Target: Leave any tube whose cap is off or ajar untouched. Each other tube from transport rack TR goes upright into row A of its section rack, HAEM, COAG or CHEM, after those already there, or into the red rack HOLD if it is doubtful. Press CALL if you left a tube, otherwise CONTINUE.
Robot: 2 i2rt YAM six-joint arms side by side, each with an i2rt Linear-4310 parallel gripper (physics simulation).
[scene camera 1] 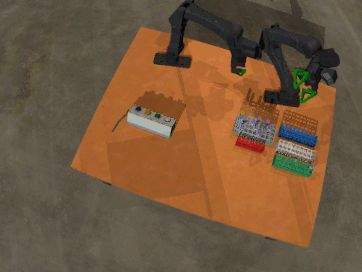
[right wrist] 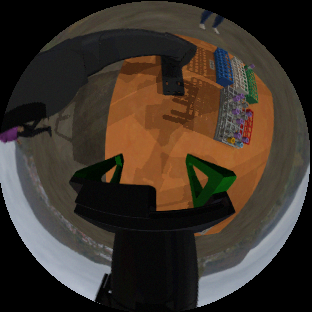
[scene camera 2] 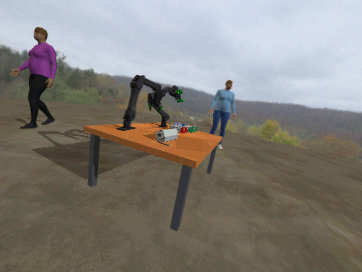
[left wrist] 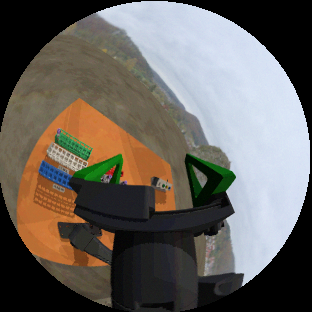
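Where they show: left gripper, fingertip midpoint: [scene camera 1: 298, 95] [scene camera 2: 182, 97] [left wrist: 153, 156]; right gripper, fingertip midpoint: [scene camera 1: 241, 66] [right wrist: 154, 156] [scene camera 2: 154, 111]; left arm's base, origin of the base link: [scene camera 1: 281, 99] [right wrist: 171, 71] [scene camera 2: 163, 126] [left wrist: 79, 229]; right arm's base, origin of the base link: [scene camera 1: 172, 60] [scene camera 2: 126, 128].
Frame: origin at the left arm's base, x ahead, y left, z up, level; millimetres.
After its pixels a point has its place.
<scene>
Grey transport rack TR [scene camera 1: 255, 134] [right wrist: 220, 120] @[z 28, x 154, y -176 mm] holds several purple-capped tubes, a yellow-capped tube [right wrist: 231, 140] @[z 94, x 150, y -232 mm] and a light-blue-capped tube [right wrist: 241, 145] @[z 94, x 197, y -243 mm]; caps are too small to judge seating. Red rack HOLD [scene camera 1: 250, 145] @[z 56, x 299, y -178 mm] [right wrist: 249, 131] @[z 59, x 282, y -193 mm] stands beside it. Blue HAEM rack [scene camera 1: 298, 135] @[z 11, x 200, y 85 mm] [left wrist: 56, 175] @[z 30, x 216, y 91 mm], white COAG rack [scene camera 1: 295, 150] @[z 57, x 298, y 48 mm] [left wrist: 67, 156] @[z 14, x 313, y 56 mm] and green CHEM rack [scene camera 1: 292, 166] @[z 57, x 379, y 33 mm] [left wrist: 74, 145] @[z 31, x 367, y 35 mm] stand in a column. A purple-capped tube [scene camera 1: 313, 166] @[z 90, x 379, y 129 mm] [right wrist: 251, 66] is at the green rack's end. Left gripper [scene camera 1: 304, 87] [left wrist: 154, 156] @[z 378, x 192, y -60 mm] is open, empty, raised behind the racks. Right gripper [scene camera 1: 240, 72] @[z 171, x -47, y -255 mm] [right wrist: 154, 156] @[z 171, x -47, y -255 mm] is open, empty, left of them.
The white button box [scene camera 1: 150, 123] @[z 68, x 254, y -647 mm] [scene camera 2: 167, 135] @[z 45, x 248, y -731 mm] [left wrist: 161, 184] @[z 71, x 217, y -572 mm], with blue, yellow, green and white buttons, stands on the left half of the orange table [scene camera 1: 150, 170] @[z 0, x 457, y -622 mm] in scene camera 1. Its cable trails left. Two people [scene camera 2: 41, 62] [scene camera 2: 224, 102] stand beyond the table.
</scene>
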